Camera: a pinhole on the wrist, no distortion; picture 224 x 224 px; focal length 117.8 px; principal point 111.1 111.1 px. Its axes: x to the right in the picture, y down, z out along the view. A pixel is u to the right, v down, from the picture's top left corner.
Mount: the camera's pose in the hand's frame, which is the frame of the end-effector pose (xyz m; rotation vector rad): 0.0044 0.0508 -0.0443 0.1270 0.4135 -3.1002
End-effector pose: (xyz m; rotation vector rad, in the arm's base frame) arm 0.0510 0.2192 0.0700 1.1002 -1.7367 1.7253
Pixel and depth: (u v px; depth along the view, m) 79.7 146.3 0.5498
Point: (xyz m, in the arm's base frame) 0.2822 -0.2193 0.2588
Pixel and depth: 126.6 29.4 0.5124
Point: 0.0256 -0.3030 -0.2356
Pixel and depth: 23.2 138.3 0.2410
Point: 0.0472 0.0075 0.2192
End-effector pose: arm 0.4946 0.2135 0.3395 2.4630 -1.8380 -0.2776
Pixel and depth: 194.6 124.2 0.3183
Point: 0.4492 0.4813 0.1264
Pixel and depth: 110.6 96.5 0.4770
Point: 0.4259 0.2764 -0.0820
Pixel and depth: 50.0 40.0 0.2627
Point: 0.3527 0.0799 0.0909
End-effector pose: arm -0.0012 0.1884 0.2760 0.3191 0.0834 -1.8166
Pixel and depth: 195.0 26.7 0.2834
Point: 0.1703 0.2924 0.6070
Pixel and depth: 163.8 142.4 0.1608
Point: -0.0300 0.2504 0.3825
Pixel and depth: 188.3 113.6 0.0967
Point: 0.0293 0.2347 0.3370
